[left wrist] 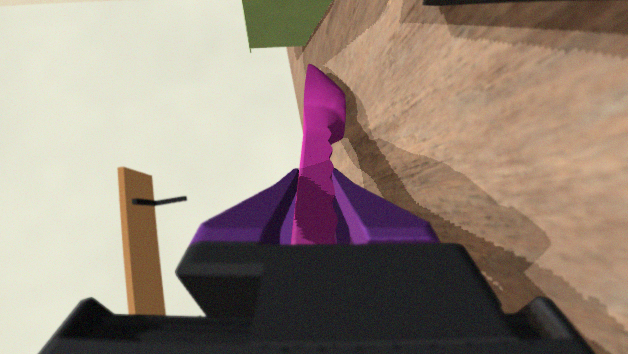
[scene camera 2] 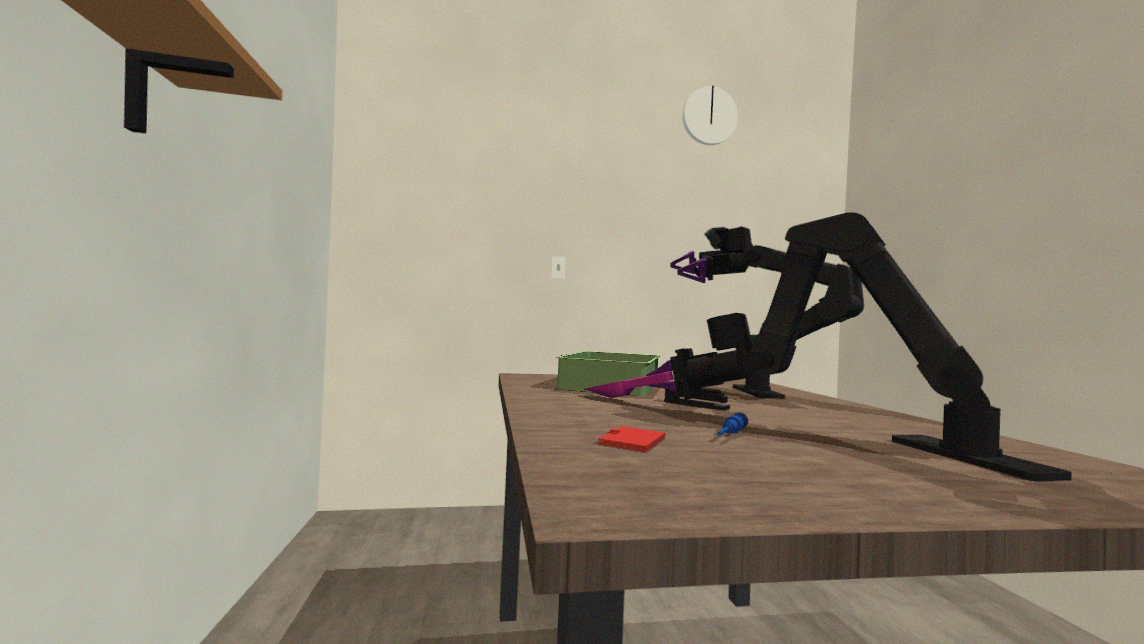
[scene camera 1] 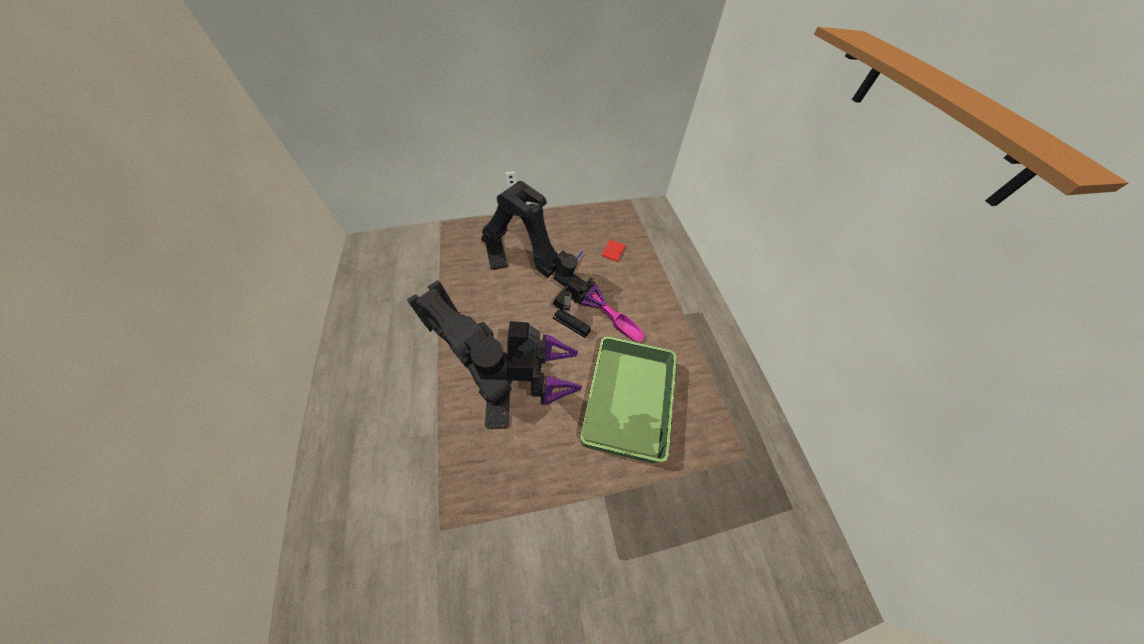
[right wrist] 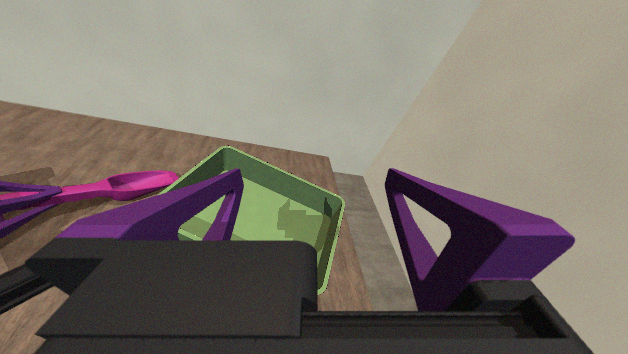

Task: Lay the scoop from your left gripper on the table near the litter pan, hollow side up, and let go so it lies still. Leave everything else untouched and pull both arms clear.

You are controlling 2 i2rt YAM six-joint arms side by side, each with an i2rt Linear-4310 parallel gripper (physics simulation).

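Frame: origin at the left arm's base, x right, y ahead, z up, level; millimetres.
Seen in the pictures: left gripper, fingertip midpoint: (left wrist: pixel 314 177) (scene camera 2: pixel 648 380) (scene camera 1: pixel 604 306) (right wrist: pixel 61 194); right gripper, fingertip midpoint: (scene camera 2: pixel 673 268) (scene camera 1: pixel 579 369) (right wrist: pixel 314 176); left arm's base, origin of the base link: (scene camera 2: pixel 969 457) (scene camera 1: pixel 495 251); right arm's base, origin of the base link: (scene camera 2: pixel 756 392) (scene camera 1: pixel 498 396).
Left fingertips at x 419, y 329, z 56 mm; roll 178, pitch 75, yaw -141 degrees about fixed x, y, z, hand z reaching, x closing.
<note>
Offsets run from my left fingertips to a thing's middle. Level surfaces: height alone.
My left gripper (scene camera 1: pixel 601 300) (scene camera 2: pixel 669 376) (left wrist: pixel 314 177) is shut on the handle of the pink scoop {dx +45, dy +29, dz -23 mm} (scene camera 1: pixel 629 327) (scene camera 2: pixel 616 388) (left wrist: pixel 320 100) (right wrist: pixel 142 184). The scoop is hollow side up, its handle sloping down toward the bowl, low over the table {dz -56 mm} (scene camera 1: pixel 480 496) (scene camera 2: pixel 720 500). Whether the bowl touches the table I cannot tell. In scene camera 1 the bowl's tip is close above the upper rim of the green litter pan {dx +330, dy -34, dz -15 mm} (scene camera 1: pixel 638 349) (scene camera 2: pixel 596 373) (left wrist: pixel 285 25) (right wrist: pixel 290 182). My right gripper (scene camera 1: pixel 578 369) (scene camera 2: pixel 690 267) (right wrist: pixel 314 176) is open and empty, raised left of the pan in scene camera 1.
A black object {dx +10, dy -123, dz -36 mm} (scene camera 1: pixel 571 322) (scene camera 2: pixel 700 401) lies close beside the left gripper. A red square piece {dx -291, dy +151, dz -50 mm} (scene camera 1: pixel 613 250) (scene camera 2: pixel 632 438) and a small blue tool {dx -262, dy -34, dz -43 mm} (scene camera 1: pixel 580 255) (scene camera 2: pixel 734 423) lie on the table. A wooden shelf (scene camera 1: pixel 968 108) is on the wall.
</note>
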